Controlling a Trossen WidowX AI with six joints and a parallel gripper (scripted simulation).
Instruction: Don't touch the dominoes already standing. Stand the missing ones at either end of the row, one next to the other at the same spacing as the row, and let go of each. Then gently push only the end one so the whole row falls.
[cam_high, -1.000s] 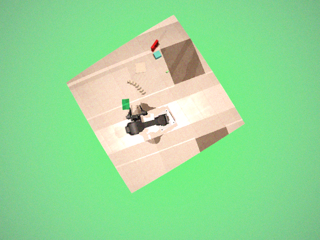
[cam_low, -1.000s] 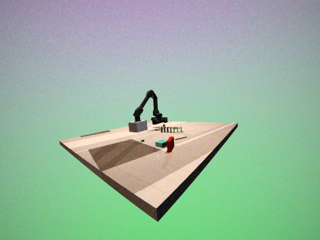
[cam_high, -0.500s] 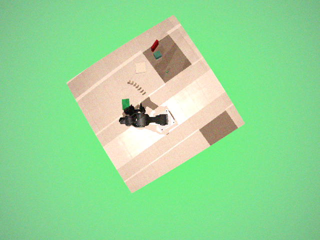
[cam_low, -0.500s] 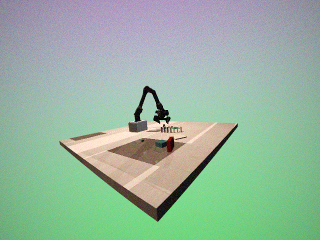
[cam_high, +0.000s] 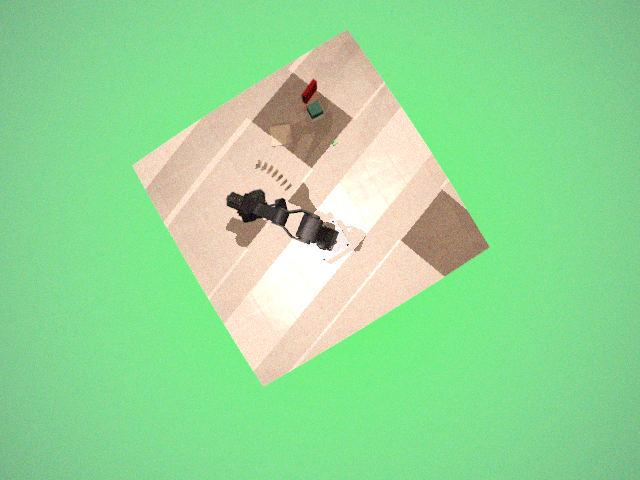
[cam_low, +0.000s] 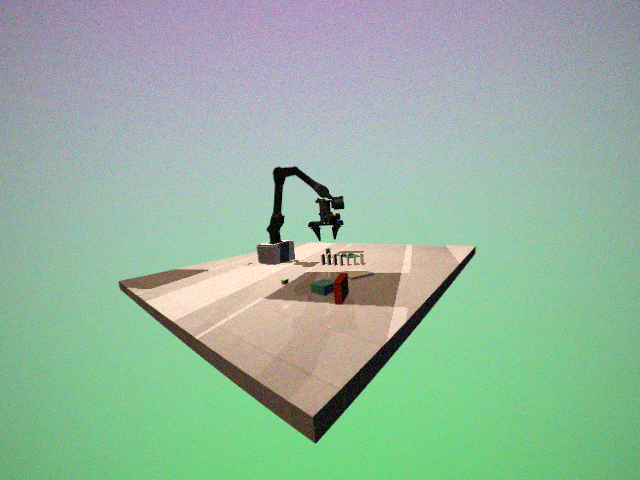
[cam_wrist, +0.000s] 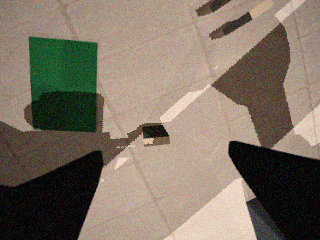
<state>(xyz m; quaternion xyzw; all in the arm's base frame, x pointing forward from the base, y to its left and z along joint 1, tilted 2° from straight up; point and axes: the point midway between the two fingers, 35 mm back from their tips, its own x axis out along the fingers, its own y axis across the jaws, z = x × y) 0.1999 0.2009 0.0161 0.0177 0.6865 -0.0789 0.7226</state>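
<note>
Right now my gripper tip is 60 mm short of the flat green patch, 90 mm to the right of it and 100 mm above it. The rest, counted from my gripper tip: tiny green piece: 220 mm ahead, 390 mm to the right, 90 mm below; teal block: 410 mm ahead, 360 mm to the right, 80 mm below; red block: 490 mm ahead, 360 mm to the right, 70 mm below.
</note>
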